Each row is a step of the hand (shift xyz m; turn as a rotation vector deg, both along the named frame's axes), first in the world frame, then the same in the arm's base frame.
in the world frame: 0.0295 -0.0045 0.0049 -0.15 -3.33 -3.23
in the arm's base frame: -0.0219 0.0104 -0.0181 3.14 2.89 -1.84
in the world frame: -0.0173 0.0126 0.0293 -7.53 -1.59 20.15
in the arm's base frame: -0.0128 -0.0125 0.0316 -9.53 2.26 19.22
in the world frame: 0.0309 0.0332 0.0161 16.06 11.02 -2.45
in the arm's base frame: -0.0386 -0.0250 -0.0142 -10.89 -8.02 -14.23
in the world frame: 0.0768 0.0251 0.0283 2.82 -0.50 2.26
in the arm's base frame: -0.0758 -0.0072 -0.0392 -3.39 1.25 -0.52
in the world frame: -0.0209 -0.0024 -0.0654 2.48 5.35 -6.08
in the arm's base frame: 0.0620 -0.0084 -0.0285 1.75 -5.40 -6.28
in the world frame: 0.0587 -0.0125 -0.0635 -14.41 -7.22 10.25
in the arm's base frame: 0.0109 0.0165 -0.0851 3.33 5.44 18.01
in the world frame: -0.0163 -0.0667 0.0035 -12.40 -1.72 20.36
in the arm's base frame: 0.0216 0.0625 0.0189 -6.49 1.50 22.95
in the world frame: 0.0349 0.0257 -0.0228 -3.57 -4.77 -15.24
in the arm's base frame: -0.0112 -0.0210 -0.0428 14.45 2.39 -7.30
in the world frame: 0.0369 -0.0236 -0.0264 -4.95 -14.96 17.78
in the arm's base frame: 0.0001 0.0272 -0.0433 -6.76 15.56 16.64
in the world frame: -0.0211 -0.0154 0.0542 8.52 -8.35 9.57
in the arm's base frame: -0.0228 0.0168 0.0531 -10.85 10.75 0.74
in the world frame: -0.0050 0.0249 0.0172 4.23 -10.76 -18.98
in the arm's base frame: -0.0144 -0.0234 0.0136 13.33 9.31 -15.15
